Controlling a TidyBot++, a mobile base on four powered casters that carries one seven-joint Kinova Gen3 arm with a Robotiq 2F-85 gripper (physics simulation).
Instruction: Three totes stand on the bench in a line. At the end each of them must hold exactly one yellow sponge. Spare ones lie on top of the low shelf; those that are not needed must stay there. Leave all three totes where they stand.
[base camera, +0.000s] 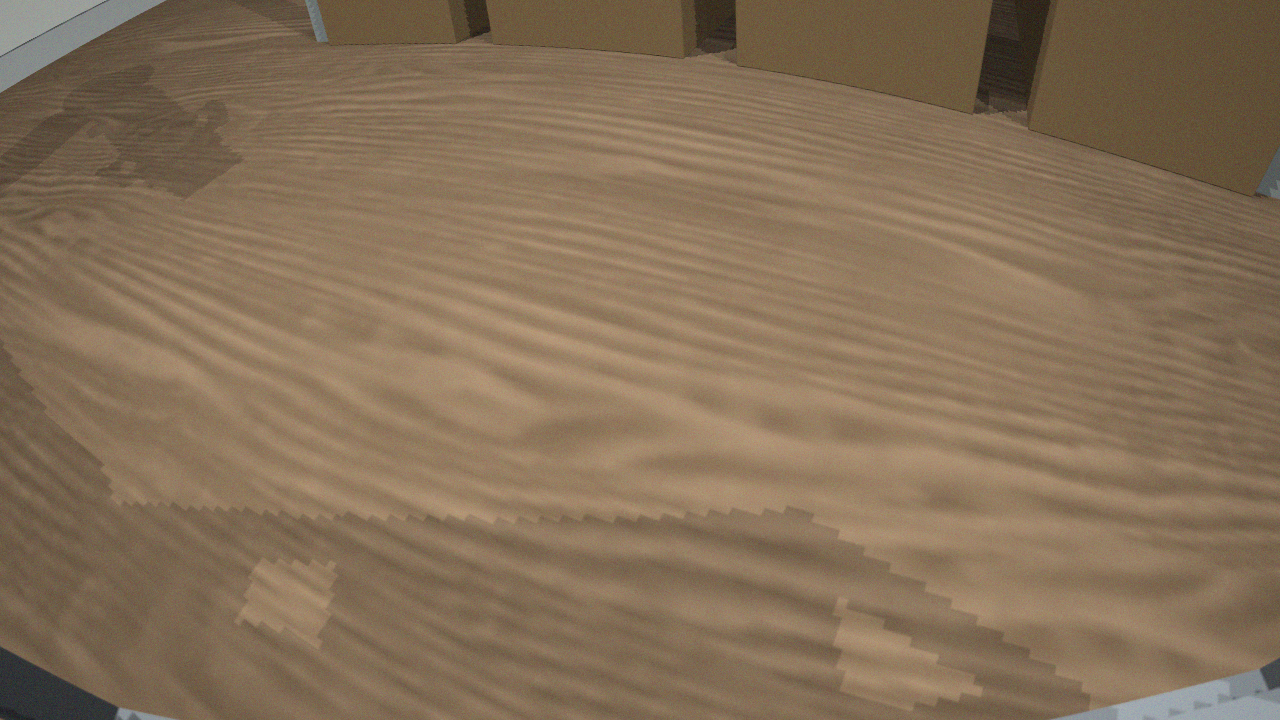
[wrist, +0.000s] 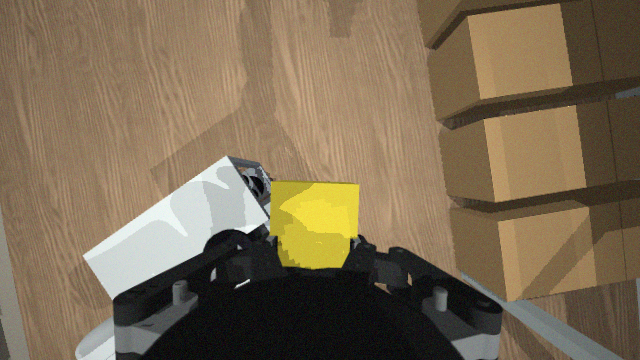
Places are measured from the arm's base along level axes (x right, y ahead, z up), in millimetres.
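Where they show: gripper, fingertip midpoint: (wrist: 314, 238).
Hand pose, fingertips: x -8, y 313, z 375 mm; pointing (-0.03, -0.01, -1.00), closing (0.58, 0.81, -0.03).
Observation:
Each offset is from my fingertips to the centre of the thing.
In the wrist view a yellow sponge @[dx +1, dy -1, dz +6 mm] (wrist: 318, 215) sits between the two black fingers of my gripper (wrist: 314, 238). The gripper is shut on it and holds it above the wooden floor. The three totes, the bench and the low shelf with spare sponges cannot be made out in either view. The gripper does not show in the base camera view.
Several brown cardboard boxes @[dx +327, dy +743, dz -637 mm] (base camera: 859, 53) (wrist: 540, 155) stand in a row, along the far right in the base view and at the right in the wrist view. The robot's white base (wrist: 185, 215) shows at lower left. A pale grey strip (wrist: 540, 315) lies near the boxes.

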